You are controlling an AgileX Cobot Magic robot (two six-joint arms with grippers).
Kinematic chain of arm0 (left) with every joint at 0, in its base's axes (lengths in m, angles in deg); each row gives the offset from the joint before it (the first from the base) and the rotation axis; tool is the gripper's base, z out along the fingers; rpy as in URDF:
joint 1: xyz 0 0 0.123 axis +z
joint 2: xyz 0 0 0 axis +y
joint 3: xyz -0.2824 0 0.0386 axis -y
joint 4: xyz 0.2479 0 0.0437 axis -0.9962 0 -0.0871
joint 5: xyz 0 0 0 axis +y
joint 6: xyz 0.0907 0 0.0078 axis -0.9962 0 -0.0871
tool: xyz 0 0 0 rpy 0 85 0
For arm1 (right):
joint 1: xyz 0 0 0.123 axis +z
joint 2: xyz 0 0 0 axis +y
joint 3: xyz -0.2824 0 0.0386 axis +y
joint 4: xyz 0.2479 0 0.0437 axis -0.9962 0 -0.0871
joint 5: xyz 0 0 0 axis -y
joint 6: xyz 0.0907 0 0.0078 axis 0.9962 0 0.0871
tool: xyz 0 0 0 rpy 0 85 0
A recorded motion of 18 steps. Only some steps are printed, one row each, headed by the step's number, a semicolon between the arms.
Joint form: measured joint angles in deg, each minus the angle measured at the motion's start. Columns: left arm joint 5, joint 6, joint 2, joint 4, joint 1, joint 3; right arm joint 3, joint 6, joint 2, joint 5, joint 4, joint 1.
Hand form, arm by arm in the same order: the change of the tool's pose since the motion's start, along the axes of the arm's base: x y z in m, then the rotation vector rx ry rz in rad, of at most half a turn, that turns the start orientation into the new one. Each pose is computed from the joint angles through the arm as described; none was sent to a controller.
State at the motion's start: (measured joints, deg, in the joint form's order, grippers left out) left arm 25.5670 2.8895 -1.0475 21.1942 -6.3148 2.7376; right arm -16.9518 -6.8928 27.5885 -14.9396 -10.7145 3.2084
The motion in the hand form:
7: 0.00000 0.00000 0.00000 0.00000 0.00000 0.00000; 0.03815 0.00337 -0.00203 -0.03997 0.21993 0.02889
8: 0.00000 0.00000 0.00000 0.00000 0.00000 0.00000; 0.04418 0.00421 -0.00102 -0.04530 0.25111 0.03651
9: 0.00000 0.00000 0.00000 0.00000 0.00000 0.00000; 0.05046 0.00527 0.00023 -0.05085 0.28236 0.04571
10: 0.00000 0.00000 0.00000 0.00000 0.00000 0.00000; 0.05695 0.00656 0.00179 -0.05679 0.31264 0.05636
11: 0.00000 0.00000 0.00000 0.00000 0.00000 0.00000; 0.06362 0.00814 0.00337 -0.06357 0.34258 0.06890
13: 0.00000 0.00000 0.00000 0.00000 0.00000 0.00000; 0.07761 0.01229 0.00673 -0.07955 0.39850 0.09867
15: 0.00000 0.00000 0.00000 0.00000 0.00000 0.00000; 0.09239 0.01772 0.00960 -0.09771 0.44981 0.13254
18: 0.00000 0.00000 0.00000 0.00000 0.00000 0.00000; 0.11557 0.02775 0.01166 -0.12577 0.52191 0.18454
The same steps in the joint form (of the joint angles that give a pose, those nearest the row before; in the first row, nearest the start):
7: 0.00 0.00 0.00 0.00 0.00 0.00; -6.22 -2.04 15.08 -4.04 -0.11 0.01
8: 0.00 0.00 0.00 0.00 0.00 0.00; -7.61 -2.32 17.21 -5.14 -0.11 0.09
9: 0.00 0.00 0.00 0.00 0.00 0.00; -9.12 -2.60 19.35 -6.36 -0.10 0.22
10: 0.00 0.00 0.00 0.00 0.00 0.00; -10.75 -2.87 21.48 -7.66 -0.05 0.42
11: 0.00 0.00 0.00 0.00 0.00 0.00; -12.44 -3.16 23.61 -9.00 0.00 0.70
13: 0.00 0.00 0.00 0.00 0.00 0.00; -16.02 -3.74 27.88 -11.68 0.22 1.52
15: 0.00 0.00 0.00 0.00 0.00 0.00; -19.72 -4.29 32.20 -14.19 0.50 2.61
18: 0.00 0.00 0.00 0.00 0.00 0.00; -25.32 -4.95 38.75 -17.66 0.98 4.46

